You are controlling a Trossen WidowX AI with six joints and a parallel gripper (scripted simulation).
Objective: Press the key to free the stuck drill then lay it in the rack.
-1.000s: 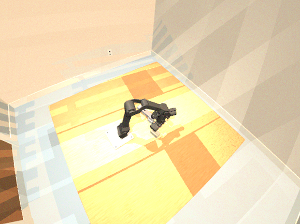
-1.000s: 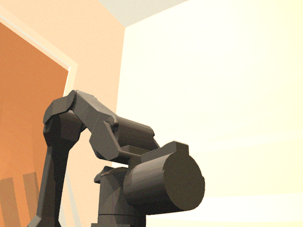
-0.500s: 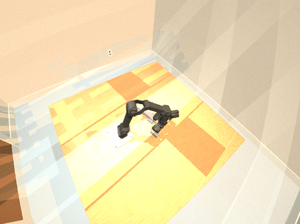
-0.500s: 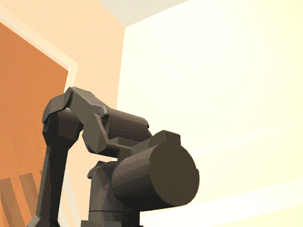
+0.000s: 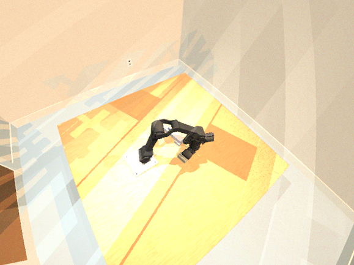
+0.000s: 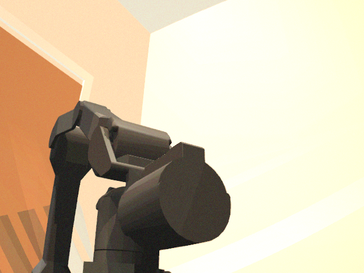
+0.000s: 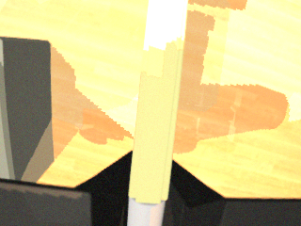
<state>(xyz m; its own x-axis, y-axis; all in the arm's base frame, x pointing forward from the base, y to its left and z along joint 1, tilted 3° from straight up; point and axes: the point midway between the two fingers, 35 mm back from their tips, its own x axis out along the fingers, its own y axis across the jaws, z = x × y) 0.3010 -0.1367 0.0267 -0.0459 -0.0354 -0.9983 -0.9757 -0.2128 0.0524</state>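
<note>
The drill lies 40 mm to the left of my gripper tip, 40 mm above it and 10 mm behind it. Also, from my gripper tip: key: 210 mm to the left, 50 mm behind, 40 mm above; then grey block: 80 mm behind, 10 mm above.
</note>
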